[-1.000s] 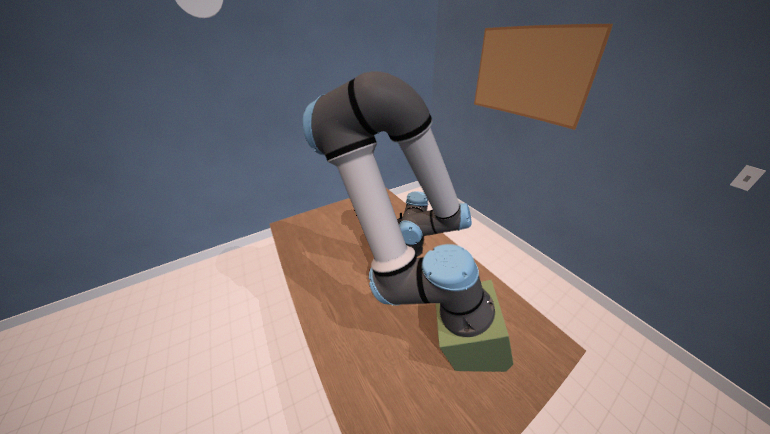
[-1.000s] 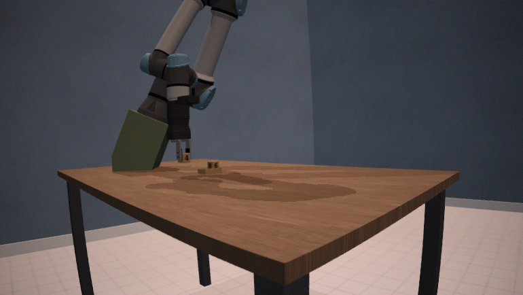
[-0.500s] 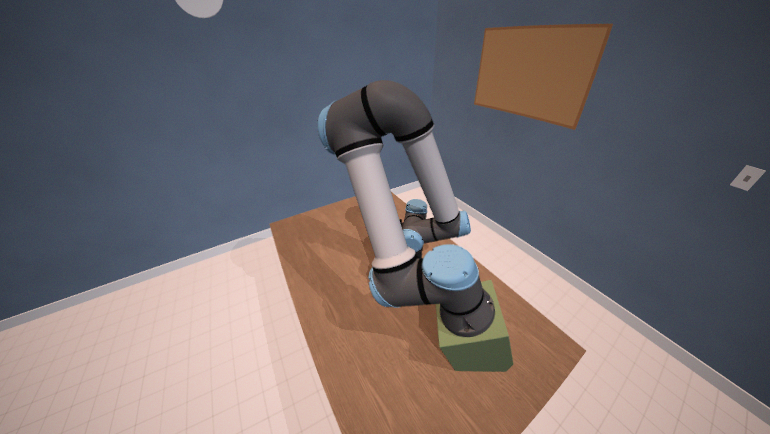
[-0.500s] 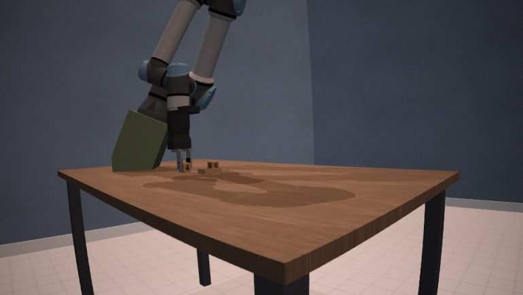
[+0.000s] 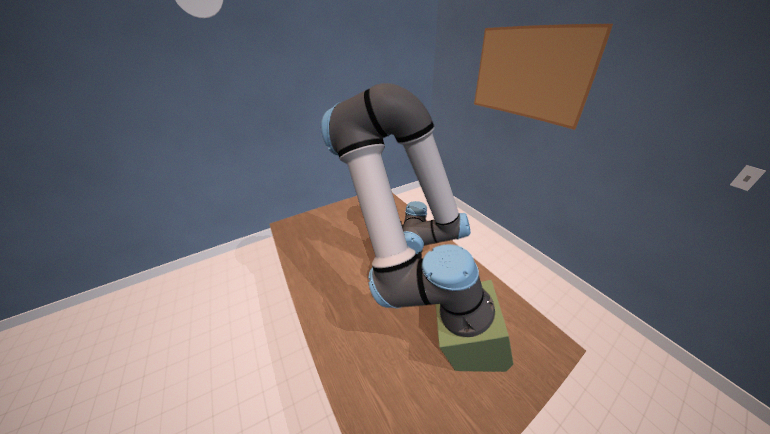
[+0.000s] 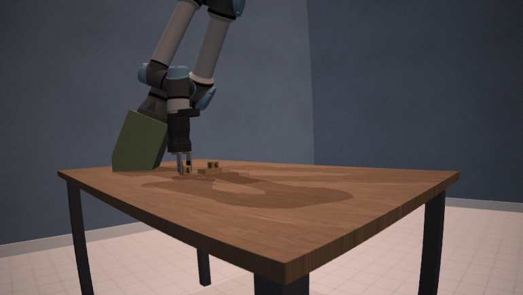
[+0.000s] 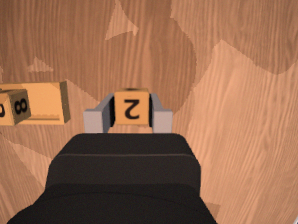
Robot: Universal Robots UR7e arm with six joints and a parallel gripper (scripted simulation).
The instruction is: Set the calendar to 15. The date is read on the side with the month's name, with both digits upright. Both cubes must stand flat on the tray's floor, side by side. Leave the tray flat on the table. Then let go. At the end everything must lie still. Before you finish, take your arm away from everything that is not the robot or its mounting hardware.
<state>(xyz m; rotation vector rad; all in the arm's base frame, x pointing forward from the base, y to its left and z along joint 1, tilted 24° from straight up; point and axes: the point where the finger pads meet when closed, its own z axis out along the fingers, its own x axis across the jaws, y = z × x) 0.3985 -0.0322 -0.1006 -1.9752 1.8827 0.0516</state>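
My hand is 1 cm above the wooden cube. The rest, counted from my hand: wooden tray: 11 cm to the left, 2 cm below, 1 cm behind.
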